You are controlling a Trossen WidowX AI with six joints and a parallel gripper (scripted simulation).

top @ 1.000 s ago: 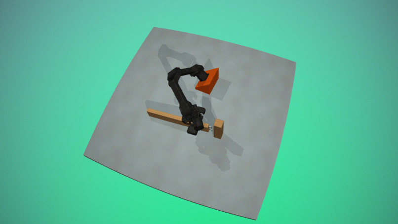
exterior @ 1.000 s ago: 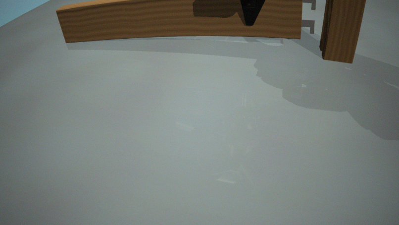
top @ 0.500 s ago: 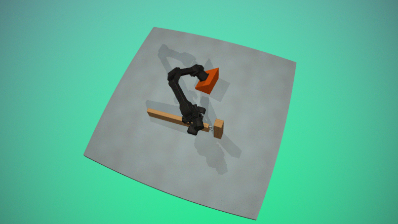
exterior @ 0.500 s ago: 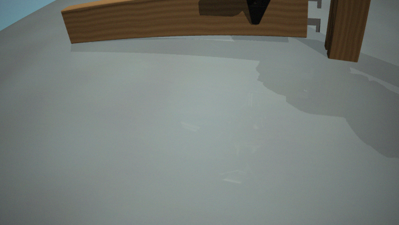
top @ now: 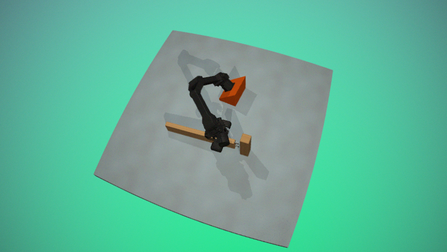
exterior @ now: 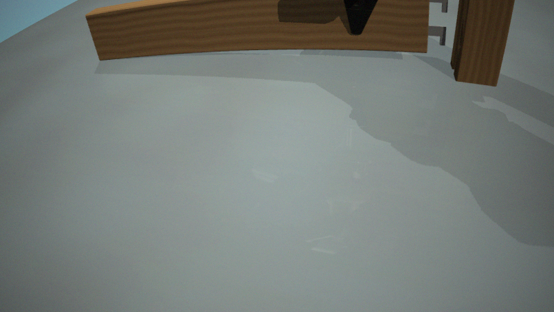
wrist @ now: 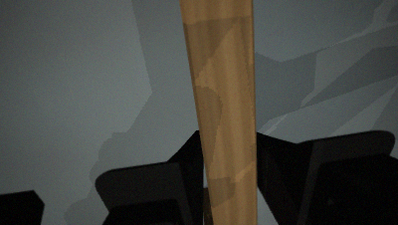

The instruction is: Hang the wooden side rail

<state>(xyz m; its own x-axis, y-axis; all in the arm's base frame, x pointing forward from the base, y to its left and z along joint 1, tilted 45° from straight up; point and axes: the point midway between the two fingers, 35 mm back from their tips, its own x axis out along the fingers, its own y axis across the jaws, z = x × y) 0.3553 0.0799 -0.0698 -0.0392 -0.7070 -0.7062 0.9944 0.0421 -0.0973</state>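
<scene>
Now: gripper tip 14 cm to the right of the headboard post, 4 cm below it and 1 cm past it.
</scene>
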